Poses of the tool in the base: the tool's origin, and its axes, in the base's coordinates. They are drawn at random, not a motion.
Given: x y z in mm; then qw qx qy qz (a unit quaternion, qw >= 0).
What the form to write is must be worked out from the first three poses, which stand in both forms.
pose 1, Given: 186.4, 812.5, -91.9, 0.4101, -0.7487, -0.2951, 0.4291
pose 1, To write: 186.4, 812.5, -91.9, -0.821, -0.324, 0.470, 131.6
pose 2, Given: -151.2, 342.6, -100.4, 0.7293, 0.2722, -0.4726, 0.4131
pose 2, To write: -151.2, 342.6, -100.4, 0.398, -0.691, 0.604, 86.3
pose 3, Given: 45.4, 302.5, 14.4, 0.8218, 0.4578, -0.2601, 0.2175
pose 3, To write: 45.4, 302.5, 14.4, 0.804, -0.457, 0.382, 69.5
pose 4, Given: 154.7, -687.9, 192.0, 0.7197, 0.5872, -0.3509, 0.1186
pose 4, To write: 154.7, -687.9, 192.0, 0.846, -0.505, 0.171, 87.9
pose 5, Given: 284.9, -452.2, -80.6, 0.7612, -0.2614, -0.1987, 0.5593
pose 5, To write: 284.9, -452.2, -80.6, -0.403, -0.306, 0.862, 80.9
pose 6, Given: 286.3, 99.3, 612.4, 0.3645, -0.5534, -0.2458, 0.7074
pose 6, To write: 286.3, 99.3, 612.4, -0.594, -0.264, 0.760, 137.2
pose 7, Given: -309.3, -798.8, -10.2, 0.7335, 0.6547, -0.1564, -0.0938
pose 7, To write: -309.3, -798.8, -10.2, 0.963, -0.230, -0.138, 85.6
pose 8, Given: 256.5, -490.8, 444.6, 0.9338, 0.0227, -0.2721, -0.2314
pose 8, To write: 256.5, -490.8, 444.6, 0.063, -0.760, -0.647, 41.9
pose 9, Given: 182.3, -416.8, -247.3, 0.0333, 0.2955, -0.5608, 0.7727
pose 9, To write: 182.3, -416.8, -247.3, 0.296, -0.561, 0.773, 176.2
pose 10, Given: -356.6, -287.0, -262.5, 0.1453, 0.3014, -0.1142, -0.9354
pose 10, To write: -356.6, -287.0, -262.5, 0.305, -0.115, -0.945, 163.3
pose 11, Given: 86.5, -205.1, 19.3, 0.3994, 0.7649, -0.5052, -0.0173
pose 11, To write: 86.5, -205.1, 19.3, 0.834, -0.551, -0.019, 132.9
